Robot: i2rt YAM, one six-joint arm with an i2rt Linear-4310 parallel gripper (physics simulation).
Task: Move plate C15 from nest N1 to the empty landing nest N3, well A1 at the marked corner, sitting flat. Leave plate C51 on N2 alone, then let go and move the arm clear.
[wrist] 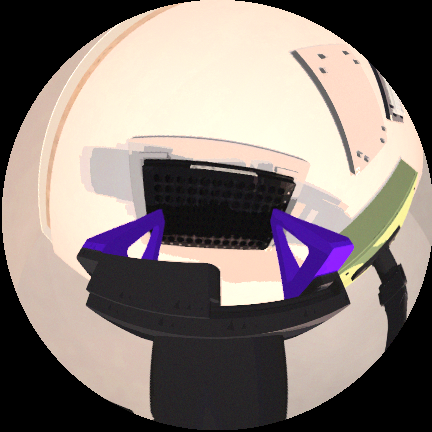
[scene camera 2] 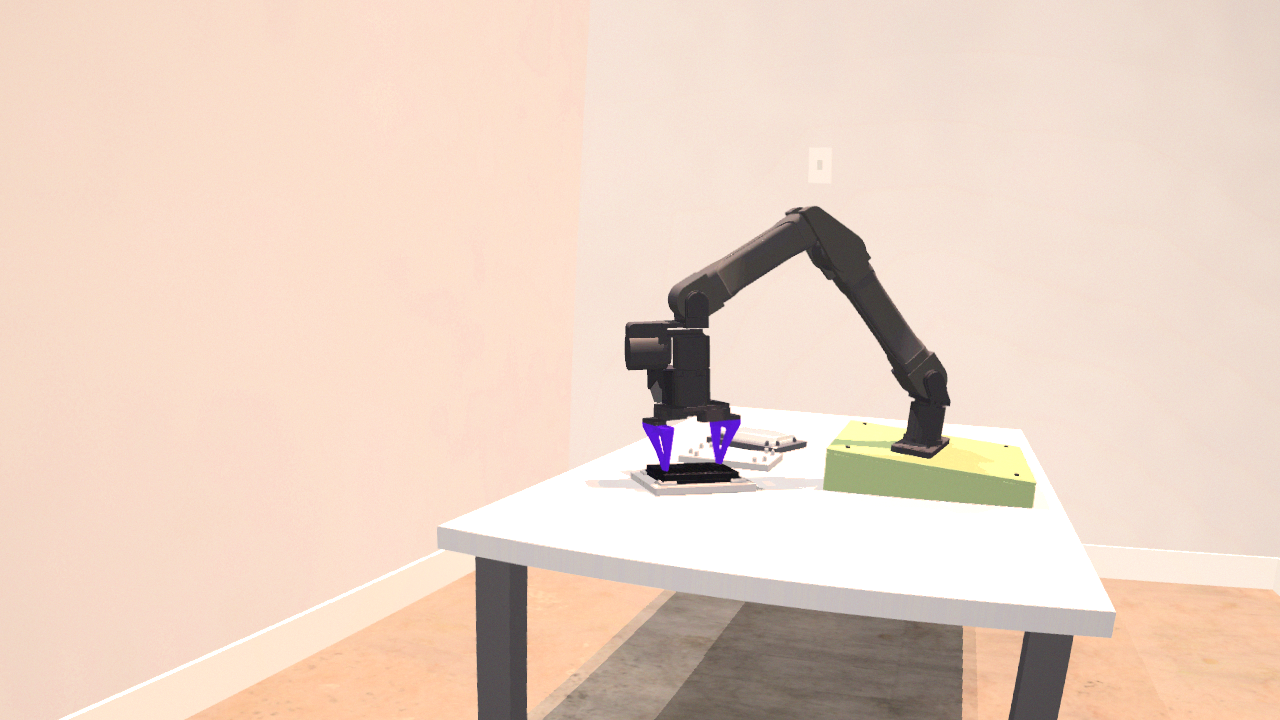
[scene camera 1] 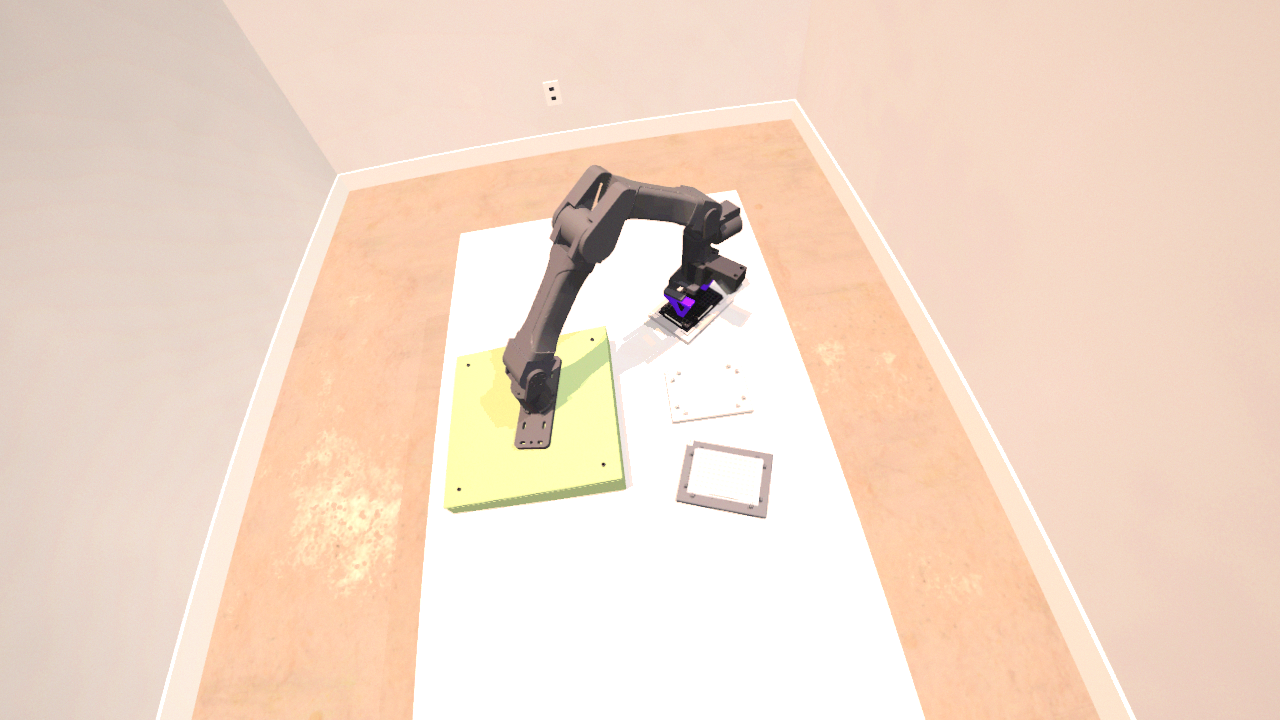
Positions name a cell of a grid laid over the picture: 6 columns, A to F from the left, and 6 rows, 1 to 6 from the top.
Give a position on a black perforated plate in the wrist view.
C3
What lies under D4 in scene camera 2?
My gripper.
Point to a grey-framed tray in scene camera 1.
D4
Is my gripper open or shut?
Open.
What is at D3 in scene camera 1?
A black perforated plate.
